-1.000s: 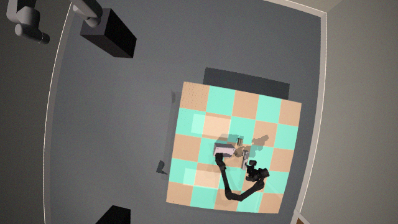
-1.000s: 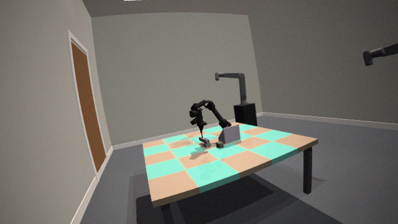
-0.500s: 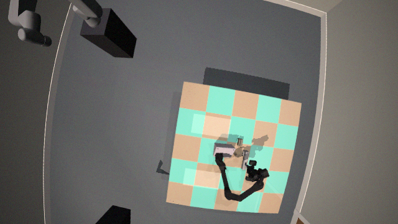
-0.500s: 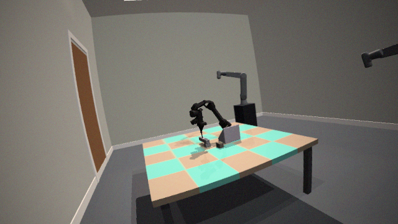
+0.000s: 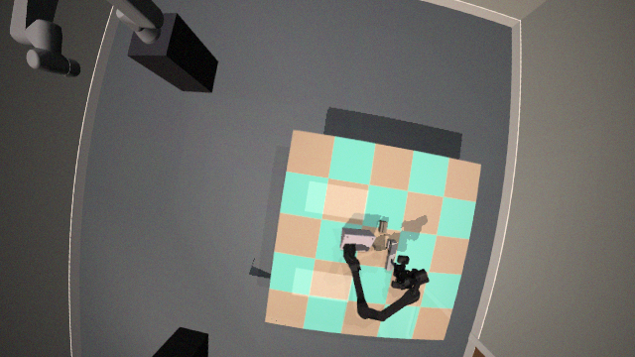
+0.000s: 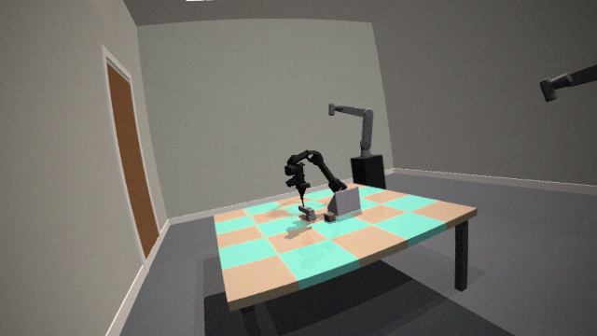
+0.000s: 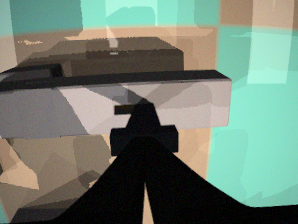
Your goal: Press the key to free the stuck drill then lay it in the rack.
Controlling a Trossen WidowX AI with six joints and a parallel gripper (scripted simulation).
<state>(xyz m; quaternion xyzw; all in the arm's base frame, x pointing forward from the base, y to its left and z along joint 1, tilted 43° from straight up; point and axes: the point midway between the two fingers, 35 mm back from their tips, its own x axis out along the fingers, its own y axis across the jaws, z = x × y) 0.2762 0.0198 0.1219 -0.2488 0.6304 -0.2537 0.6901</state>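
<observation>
Now: the dark key piece 3 cm below my gripper tip. From my gripper tip the other things lie so: light grey fixture (8 cm below, 3 cm to the left); dark rack (20 cm to the left, 10 cm below, 8 cm behind); drill (8 cm below, 5 cm to the left).
</observation>
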